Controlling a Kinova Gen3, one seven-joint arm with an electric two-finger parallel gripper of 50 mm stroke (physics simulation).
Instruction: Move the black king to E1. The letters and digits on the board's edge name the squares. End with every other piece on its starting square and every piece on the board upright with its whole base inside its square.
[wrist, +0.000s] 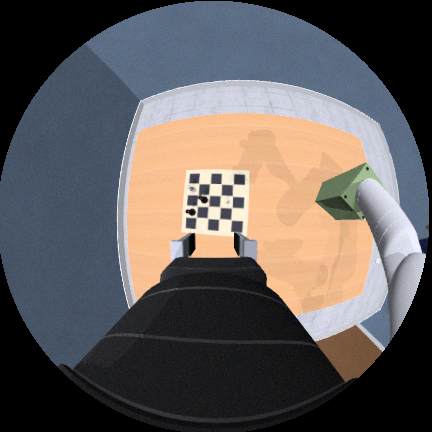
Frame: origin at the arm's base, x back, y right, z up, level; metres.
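Seen in the pictures: gripper, between the fingertips: (214, 240); arm's base, origin of its link: (368, 193).
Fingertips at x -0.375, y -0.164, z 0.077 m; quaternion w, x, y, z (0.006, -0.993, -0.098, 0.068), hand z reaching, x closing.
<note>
Pixels of each thing's middle, then the offset from my fingertips to it. Level surfaces: height alone.
- chessboard, middle of its body: (214, 201) dx -0.054, dy +0.077, dz -0.270 m
- white piece, middle of its body: (189, 187) dx -0.138, dy +0.104, dz -0.235 m
- pale piece, middle of its body: (226, 200) dx -0.016, dy +0.082, dz -0.251 m
- wooden table, height of its surface: dz -0.273 m
The chessboard (239, 214) lies on the table, left of the middle of the view; its edge marks are too small to read. One black piece (203, 199) stands on a light square left of the board's middle. Another black piece (190, 212) stands on a light square in the left column. Which one is the king I cannot tell. A white piece (192, 188) is in the left column, higher in the view, and another pale piece (227, 201) is right of the middle. My gripper (214, 240) is open and empty, high above the table; its fingers show just below the board's lower edge.
The wooden table (280, 150) carries the board, with arm shadows across it. A green block-shaped part (337, 195) joins a white-grey arm (390, 215) at the right. Pale tiled floor (240, 97) surrounds the table, with blue-grey walls beyond. A brown surface (350, 352) shows at the lower right.
</note>
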